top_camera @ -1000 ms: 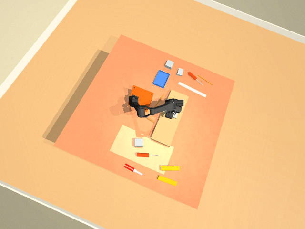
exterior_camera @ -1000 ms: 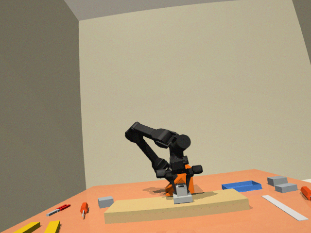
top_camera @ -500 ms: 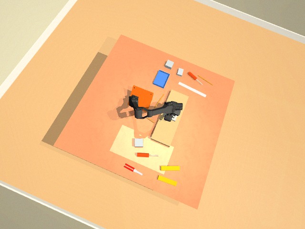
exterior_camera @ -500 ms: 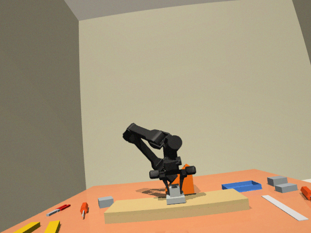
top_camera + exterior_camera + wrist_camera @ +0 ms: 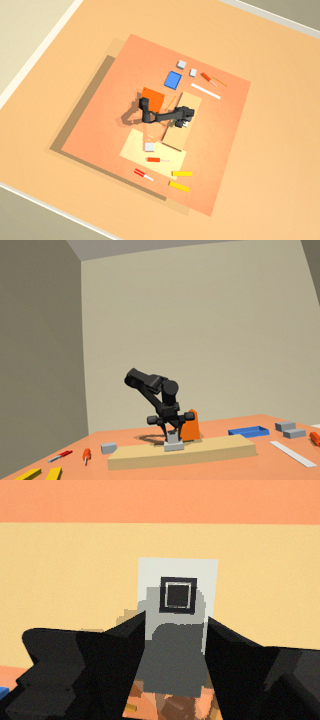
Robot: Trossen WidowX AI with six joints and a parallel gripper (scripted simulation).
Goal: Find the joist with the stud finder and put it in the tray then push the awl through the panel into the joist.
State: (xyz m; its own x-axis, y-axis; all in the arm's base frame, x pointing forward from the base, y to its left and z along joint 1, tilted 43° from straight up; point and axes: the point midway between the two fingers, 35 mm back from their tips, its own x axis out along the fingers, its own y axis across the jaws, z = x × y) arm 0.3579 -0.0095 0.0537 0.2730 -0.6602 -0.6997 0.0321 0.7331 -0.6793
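Now: gripper tip 21 cm past the blue tray, 37 cm to the right of it and 5 cm above it. Also, from my gripper tip: awl (19 cm behind, 6 cm to the right, 6 cm below); grey stud finder (1 cm ahead, 2 cm above); square indicator (2 cm ahead, 3 cm above).
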